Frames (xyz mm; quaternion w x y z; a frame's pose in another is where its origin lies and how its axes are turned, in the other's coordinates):
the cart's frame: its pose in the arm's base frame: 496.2 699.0 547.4 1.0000 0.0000 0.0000 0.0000
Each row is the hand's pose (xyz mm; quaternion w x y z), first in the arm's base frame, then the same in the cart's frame.
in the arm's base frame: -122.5 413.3 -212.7 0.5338 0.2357 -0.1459 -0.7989
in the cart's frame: -618.7 -285.7 -760.1 0.5338 0.2357 -0.1459 -0.7989
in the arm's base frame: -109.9 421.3 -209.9 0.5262 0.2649 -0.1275 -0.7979
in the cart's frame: -606.1 -277.7 -757.3 0.5262 0.2649 -0.1275 -0.7979
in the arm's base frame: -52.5 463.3 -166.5 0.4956 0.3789 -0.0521 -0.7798
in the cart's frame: -548.7 -235.7 -713.9 0.4956 0.3789 -0.0521 -0.7798
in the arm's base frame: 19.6 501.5 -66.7 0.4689 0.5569 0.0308 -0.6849
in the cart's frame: -476.6 -197.5 -614.1 0.4689 0.5569 0.0308 -0.6849
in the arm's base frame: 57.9 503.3 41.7 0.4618 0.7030 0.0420 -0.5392
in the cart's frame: -438.3 -195.7 -505.7 0.4618 0.7030 0.0420 -0.5392
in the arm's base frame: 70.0 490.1 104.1 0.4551 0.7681 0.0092 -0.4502
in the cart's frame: -426.2 -208.9 -443.3 0.4551 0.7682 0.0092 -0.4502
